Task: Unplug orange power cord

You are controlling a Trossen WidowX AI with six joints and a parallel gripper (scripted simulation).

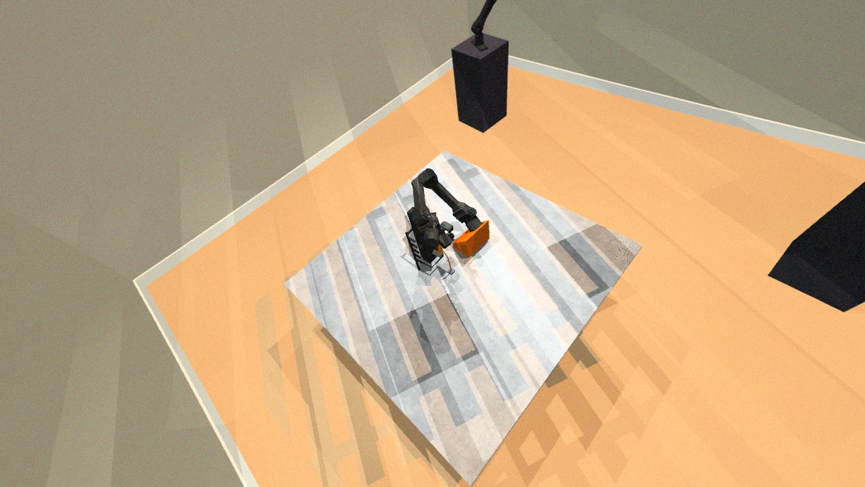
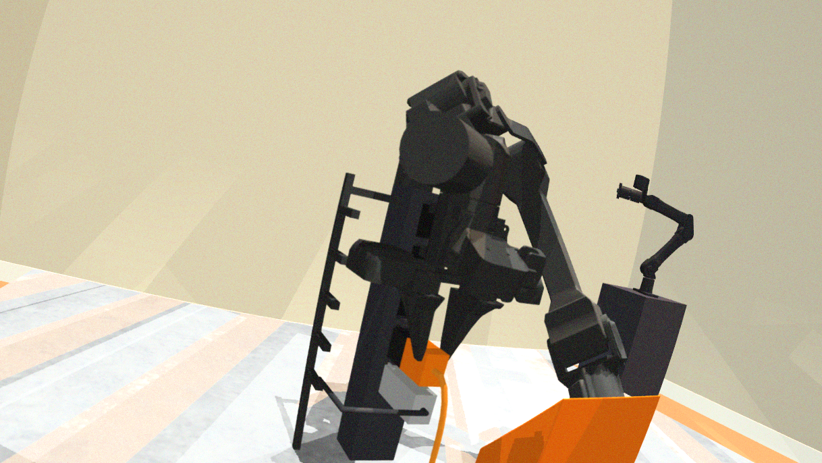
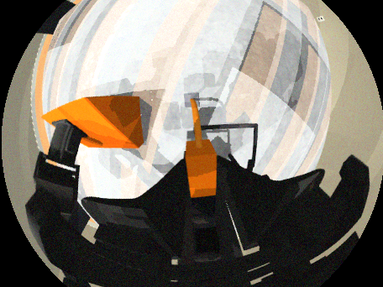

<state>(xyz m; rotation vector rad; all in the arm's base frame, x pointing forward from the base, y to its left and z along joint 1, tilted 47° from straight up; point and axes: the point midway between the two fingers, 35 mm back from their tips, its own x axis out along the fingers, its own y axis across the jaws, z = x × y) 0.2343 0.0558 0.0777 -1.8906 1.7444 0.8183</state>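
Now: gripper tip 30 mm to the left of the orange plug and 10 mm short of it.
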